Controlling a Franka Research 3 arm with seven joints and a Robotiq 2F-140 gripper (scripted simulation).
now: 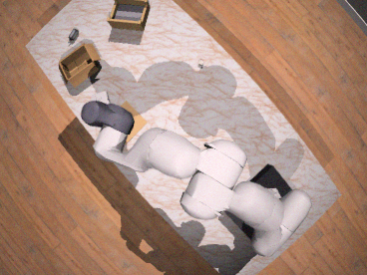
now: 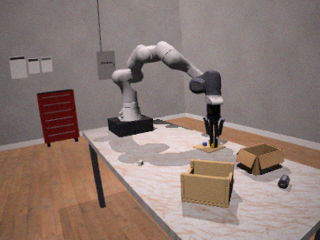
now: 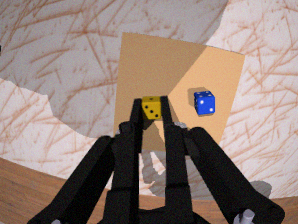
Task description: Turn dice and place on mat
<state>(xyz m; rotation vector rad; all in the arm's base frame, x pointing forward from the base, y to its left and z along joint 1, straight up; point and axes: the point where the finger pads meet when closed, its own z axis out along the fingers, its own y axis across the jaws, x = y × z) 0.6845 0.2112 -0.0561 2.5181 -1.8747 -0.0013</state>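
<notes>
My gripper is now 3 cm above the yellow die. Also, from my hand: cardboard box: 34 cm ahead, 2 cm to the right; then blue die: 6 cm behind, 2 cm to the right, 3 cm below; then tan mat: 3 cm behind, 1 cm to the right, 4 cm below.
</notes>
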